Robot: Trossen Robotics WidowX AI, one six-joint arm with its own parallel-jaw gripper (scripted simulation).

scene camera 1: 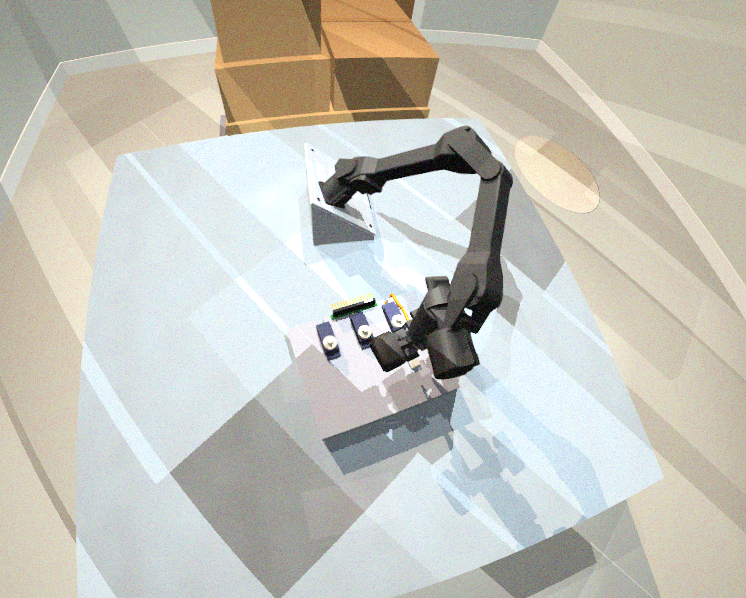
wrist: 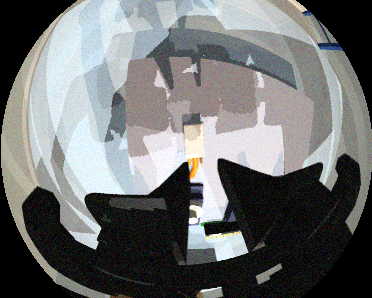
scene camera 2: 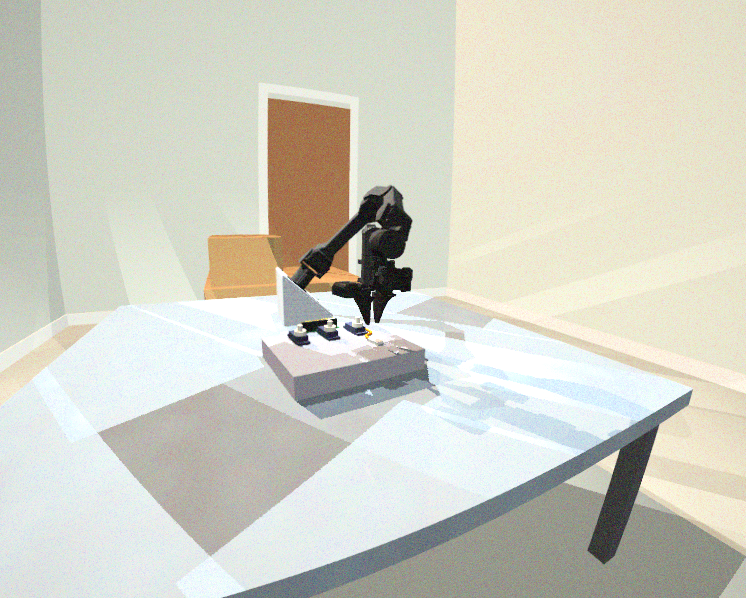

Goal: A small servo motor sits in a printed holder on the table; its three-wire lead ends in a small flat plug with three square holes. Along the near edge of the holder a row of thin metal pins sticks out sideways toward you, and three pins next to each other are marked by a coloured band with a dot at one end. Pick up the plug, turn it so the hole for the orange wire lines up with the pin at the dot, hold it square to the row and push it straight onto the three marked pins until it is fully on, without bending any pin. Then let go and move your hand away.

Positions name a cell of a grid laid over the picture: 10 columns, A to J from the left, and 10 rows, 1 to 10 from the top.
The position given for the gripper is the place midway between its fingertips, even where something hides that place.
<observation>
In view: the gripper (scene camera 2: E6) and a pale holder block (scene camera 1: E7).
The gripper shows as well in scene camera 1 (scene camera 1: F6) and in the wrist view (wrist: F6). The pale holder block shows as well in the wrist view (wrist: G4) and in scene camera 2 (scene camera 2: E7).
</observation>
